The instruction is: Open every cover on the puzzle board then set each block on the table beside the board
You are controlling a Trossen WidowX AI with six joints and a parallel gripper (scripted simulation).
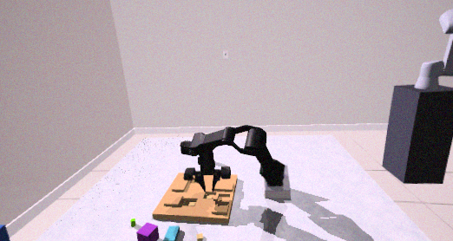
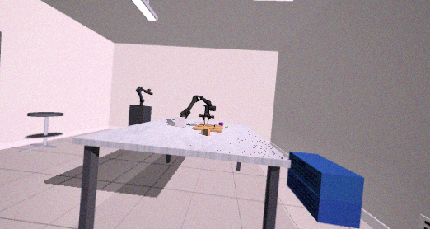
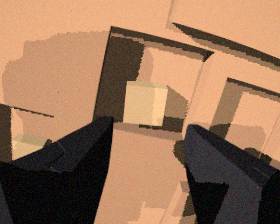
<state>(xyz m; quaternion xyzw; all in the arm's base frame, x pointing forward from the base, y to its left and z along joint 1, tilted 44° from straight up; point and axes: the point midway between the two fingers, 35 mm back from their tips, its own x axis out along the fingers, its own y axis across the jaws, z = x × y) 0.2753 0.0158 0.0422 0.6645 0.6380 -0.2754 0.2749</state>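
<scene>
Now: gripper tip 4 cm short of the tan wooden puzzle board, 2 cm to the left of it and 3 cm above it.
</scene>
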